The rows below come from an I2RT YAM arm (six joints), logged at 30 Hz.
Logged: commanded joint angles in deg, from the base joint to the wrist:
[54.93, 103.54, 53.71, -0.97, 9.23, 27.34]
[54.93, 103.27, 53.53, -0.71, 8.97, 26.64]
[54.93, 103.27, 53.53, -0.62, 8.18, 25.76]
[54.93, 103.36, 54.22, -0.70, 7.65, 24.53]
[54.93, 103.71, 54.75, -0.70, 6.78, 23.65]
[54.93, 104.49, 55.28, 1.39, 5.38, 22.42]
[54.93, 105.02, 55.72, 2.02, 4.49, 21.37]
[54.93, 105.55, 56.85, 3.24, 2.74, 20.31]
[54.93, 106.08, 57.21, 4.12, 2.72, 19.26]
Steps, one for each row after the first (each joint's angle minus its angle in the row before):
[0.00, -0.27, -0.18, 0.26, -0.26, -0.70]
[0.00, 0.00, 0.00, 0.09, -0.79, -0.88]
[0.00, 0.09, 0.69, -0.08, -0.53, -1.23]
[0.00, 0.35, 0.53, 0.00, -0.87, -0.88]
[0.00, 0.78, 0.53, 2.09, -1.40, -1.23]
[0.00, 0.53, 0.44, 0.63, -0.89, -1.05]
[0.00, 0.53, 1.13, 1.22, -1.75, -1.06]
[0.00, 0.53, 0.36, 0.88, -0.02, -1.05]

